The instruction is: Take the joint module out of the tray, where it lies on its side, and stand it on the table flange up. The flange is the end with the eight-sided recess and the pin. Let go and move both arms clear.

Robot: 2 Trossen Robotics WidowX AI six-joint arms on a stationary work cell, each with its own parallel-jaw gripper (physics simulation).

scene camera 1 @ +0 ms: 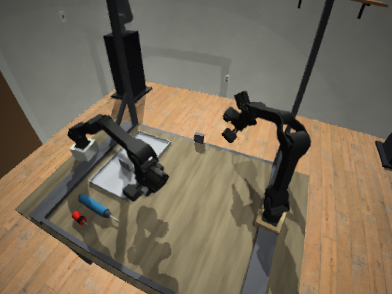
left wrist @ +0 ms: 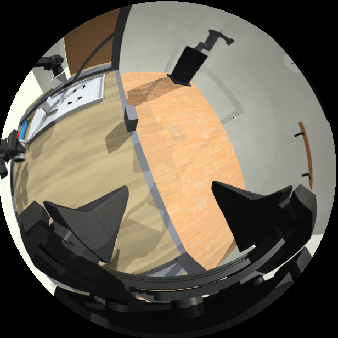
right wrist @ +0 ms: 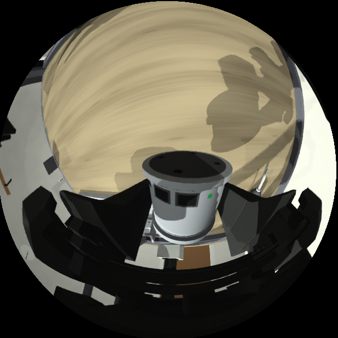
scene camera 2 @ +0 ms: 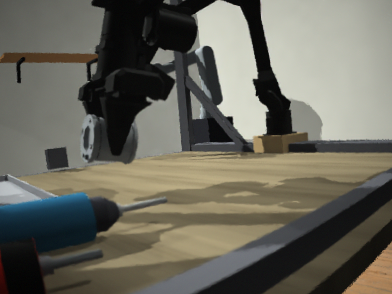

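Pixels of known places: left gripper, fingertip midpoint: [scene camera 1: 232,130]; right gripper, fingertip midpoint: [scene camera 1: 145,189] [scene camera 2: 108,153]; left arm's base, link origin: [scene camera 1: 271,217] [scene camera 2: 280,134]; right arm's base, link origin: [scene camera 1: 82,144].
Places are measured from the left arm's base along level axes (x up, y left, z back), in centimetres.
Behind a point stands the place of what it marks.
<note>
The light grey, round joint module [scene camera 2: 99,140] @(x 3.6, y 19.0, z -53.0 cm) [right wrist: 184,215] is in my right gripper [scene camera 2: 114,142] @(x 1.7, y 16.0, z -50.9 cm) [right wrist: 183,180], above the table [scene camera 1: 195,200] @(x -4.1, y 6.3, z -31.7 cm) [scene camera 2: 225,175] @(x -4.1, y 16.8, z -32.1 cm) and outside the tray [scene camera 1: 107,177] @(x -3.7, y 18.4, z -74.7 cm) [scene camera 2: 17,191] @(x -3.7, y 0.8, z -62.6 cm) [left wrist: 95,90]. In scene camera 2 its axis lies roughly level, and a ringed end face with a dark recess points to the picture's left. In the right wrist view a dark end face with small holes is uppermost, with two dark windows and a green mark below. In scene camera 1 the arm hides the module. My left gripper [scene camera 1: 229,133] @(x 10.6, y -29.3, z -31.9 cm) [left wrist: 170,188] is open and empty, high at the table's far side.
A grey bracket [scene camera 1: 126,164] @(x 1.4, y 9.7, z -68.3 cm) [left wrist: 48,105] stands in the tray. A blue tool [scene camera 1: 93,204] @(x -0.1, y 33.5, z -65.8 cm) [scene camera 2: 50,220] @(x -1.3, y 35.1, z -62.8 cm) and a red tool [scene camera 1: 79,218] @(x -0.7, y 41.4, z -66.1 cm) [scene camera 2: 17,265] @(x -1.5, y 42.6, z -66.1 cm) lie near the tray. A small dark block [scene camera 1: 199,137] @(x 0.3, y -26.6, z -49.0 cm) [scene camera 2: 56,158] @(x -0.9, y -26.3, z -50.0 cm) [left wrist: 131,119] sits at the far edge.
</note>
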